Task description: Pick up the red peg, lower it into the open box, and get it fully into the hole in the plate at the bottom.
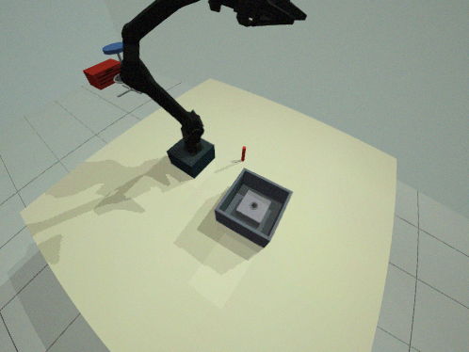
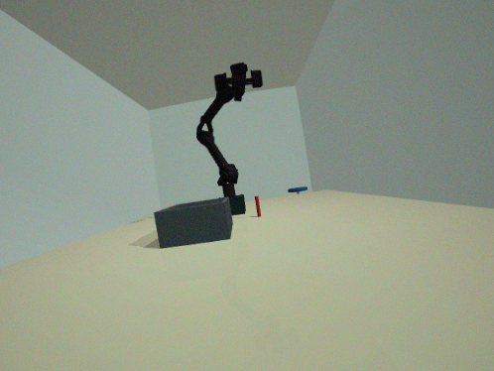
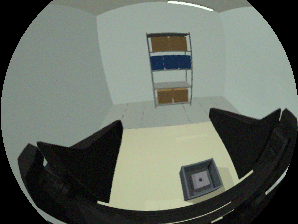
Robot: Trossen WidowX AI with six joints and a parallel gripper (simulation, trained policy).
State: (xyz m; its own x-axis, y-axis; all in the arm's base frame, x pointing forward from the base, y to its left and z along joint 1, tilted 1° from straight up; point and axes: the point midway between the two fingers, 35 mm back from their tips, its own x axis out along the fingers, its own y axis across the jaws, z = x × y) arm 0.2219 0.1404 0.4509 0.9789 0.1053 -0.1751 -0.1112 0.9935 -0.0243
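Now: the red peg 49 cm below my gripper tip, 9 cm behind it and 1 cm to the right of it. The rest, counted from my gripper tip: plate 48 cm below, 18 cm to the right, 8 cm ahead; then grey box 50 cm below, 18 cm to the right, 8 cm ahead.
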